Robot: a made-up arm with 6 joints. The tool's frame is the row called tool.
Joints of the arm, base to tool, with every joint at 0 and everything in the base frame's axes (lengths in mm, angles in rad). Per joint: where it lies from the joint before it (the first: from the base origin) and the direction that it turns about. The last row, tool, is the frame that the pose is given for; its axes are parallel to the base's.
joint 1: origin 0 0 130 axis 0 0 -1
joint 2: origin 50 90 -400 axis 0 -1 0
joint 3: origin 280 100 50 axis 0 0 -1
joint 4: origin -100 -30 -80 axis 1 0 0
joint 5: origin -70 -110 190 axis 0 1 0
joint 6: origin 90 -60 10 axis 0 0 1
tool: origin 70 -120 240
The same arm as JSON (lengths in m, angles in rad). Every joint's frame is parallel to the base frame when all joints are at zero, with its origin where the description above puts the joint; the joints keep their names.
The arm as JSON. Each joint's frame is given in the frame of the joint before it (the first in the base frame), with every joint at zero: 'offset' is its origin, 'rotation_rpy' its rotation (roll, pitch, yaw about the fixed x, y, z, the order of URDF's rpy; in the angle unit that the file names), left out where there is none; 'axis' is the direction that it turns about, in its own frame. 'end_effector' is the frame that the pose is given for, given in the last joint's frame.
{
  "length_unit": "m",
  "angle_unit": "rad",
  "chain": [
    {
      "id": "joint 1",
      "offset": [
        0.0,
        0.0,
        0.13
      ],
      "axis": [
        0.0,
        0.0,
        -1.0
      ]
    },
    {
      "id": "joint 2",
      "offset": [
        0.05,
        0.09,
        -0.4
      ],
      "axis": [
        0.0,
        -1.0,
        0.0
      ]
    },
    {
      "id": "joint 3",
      "offset": [
        0.28,
        0.1,
        0.05
      ],
      "axis": [
        0.0,
        0.0,
        -1.0
      ]
    },
    {
      "id": "joint 4",
      "offset": [
        -0.1,
        -0.03,
        -0.08
      ],
      "axis": [
        1.0,
        0.0,
        0.0
      ]
    },
    {
      "id": "joint 5",
      "offset": [
        -0.07,
        -0.11,
        0.19
      ],
      "axis": [
        0.0,
        1.0,
        0.0
      ]
    },
    {
      "id": "joint 6",
      "offset": [
        0.09,
        -0.06,
        0.01
      ],
      "axis": [
        0.0,
        0.0,
        1.0
      ]
    }
  ],
  "end_effector": {
    "offset": [
      0.07,
      -0.12,
      0.24
    ]
  }
}

